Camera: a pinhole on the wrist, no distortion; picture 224 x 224 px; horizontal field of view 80.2 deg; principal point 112.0 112.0 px. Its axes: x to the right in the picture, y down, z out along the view. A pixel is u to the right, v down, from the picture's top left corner.
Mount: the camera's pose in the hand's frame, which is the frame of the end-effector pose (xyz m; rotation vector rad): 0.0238 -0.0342 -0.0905 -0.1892 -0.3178 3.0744
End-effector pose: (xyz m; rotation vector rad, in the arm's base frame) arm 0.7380 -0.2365 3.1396 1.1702 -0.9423 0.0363
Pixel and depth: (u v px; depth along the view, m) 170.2 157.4 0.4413
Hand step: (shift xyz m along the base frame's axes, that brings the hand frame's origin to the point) -0.1932 -0.2394 -0.3248
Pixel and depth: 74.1 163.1 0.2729
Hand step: 0.0354 -0.2405 -0.0978
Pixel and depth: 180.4 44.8 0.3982
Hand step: -0.3772 -0.1114 -0.0500
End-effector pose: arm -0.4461 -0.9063 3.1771 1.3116 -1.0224 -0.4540
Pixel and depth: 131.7 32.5 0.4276
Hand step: -0.3808 -0.1120 0.0675
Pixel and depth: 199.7 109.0 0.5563
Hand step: -0.5163 0.0567 -0.2802
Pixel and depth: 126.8 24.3 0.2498
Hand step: -0.1852 -0.0615 0.0491
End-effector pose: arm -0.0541 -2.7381 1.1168 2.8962 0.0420 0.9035
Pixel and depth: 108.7 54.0 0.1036
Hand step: 0.0234 0.0099 -0.0090
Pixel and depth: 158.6 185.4 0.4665
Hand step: -0.0017 0.3288 -0.3944
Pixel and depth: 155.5 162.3 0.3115
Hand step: 0.0022 0.1813 -0.2346
